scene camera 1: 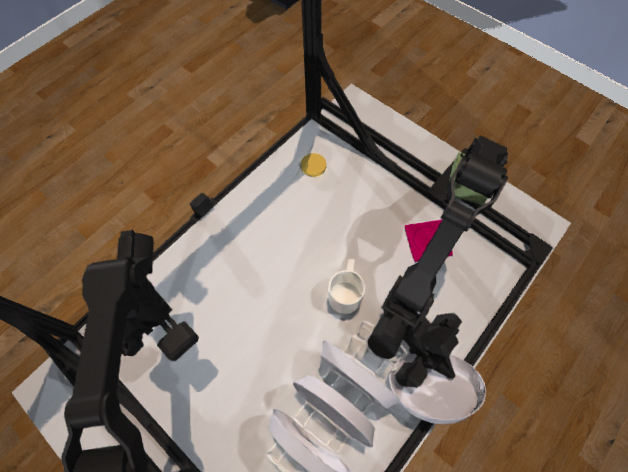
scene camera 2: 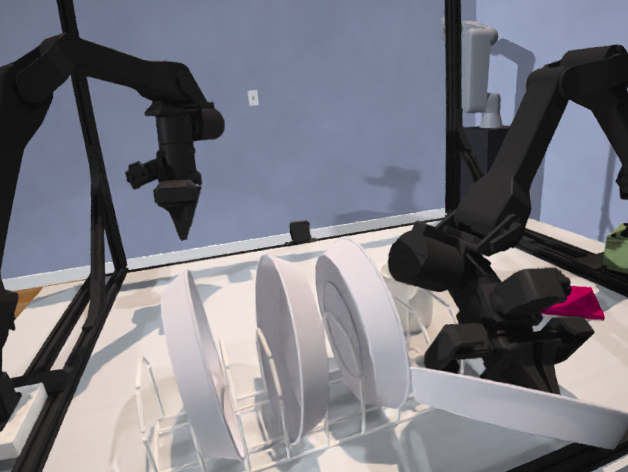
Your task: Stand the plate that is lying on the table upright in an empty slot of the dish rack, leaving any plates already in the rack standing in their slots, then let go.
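Frame: origin at the left arm's base, x ahead, y left, z up, level; centimetres.
Seen in the pictures: left gripper, fingertip midpoint: (scene camera 1: 453,377); right gripper, fingertip midpoint: (scene camera 1: 168,325) (scene camera 2: 186,232).
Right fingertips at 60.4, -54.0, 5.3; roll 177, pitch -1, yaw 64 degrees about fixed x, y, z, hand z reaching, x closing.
Offsets run from my right fingertips to a thing's top centre, as dx, dy, dz. "spot": to the spot under its first point.
A loose pale plate (scene camera 1: 440,400) (scene camera 2: 507,408) lies face up at the right, over the table's edge in scene camera 1, slightly tilted in scene camera 2. Three plates @(-3.2, +38.9, +6.1) (scene camera 1: 355,375) @(+3.8, +36.7, +6.0) (scene camera 2: 284,350) stand on edge in the white wire dish rack (scene camera 1: 364,323) (scene camera 2: 269,356), leaning somewhat; the rightmost stands close to the loose plate's left rim. My left gripper (scene camera 1: 449,374) (scene camera 2: 550,381) is shut and empty, pointing down inside the loose plate's rim; fingertip contact is hidden. My right gripper (scene camera 1: 155,296) (scene camera 2: 183,234) is open and empty, high above the table on the left.
A white mug @(spot: -22.1, +31.4, -12.4) (scene camera 1: 345,291) (scene camera 2: 420,309) stands behind the rack's right end, close to the left arm. A magenta square @(spot: -41.7, +46.2, -12.4) (scene camera 1: 423,238) (scene camera 2: 583,302) lies partly under that arm. A yellow disc @(-54.4, +12.5, -12.0) (scene camera 1: 313,164) lies near the far corner. Black frame bars (scene camera 1: 502,309) edge the table.
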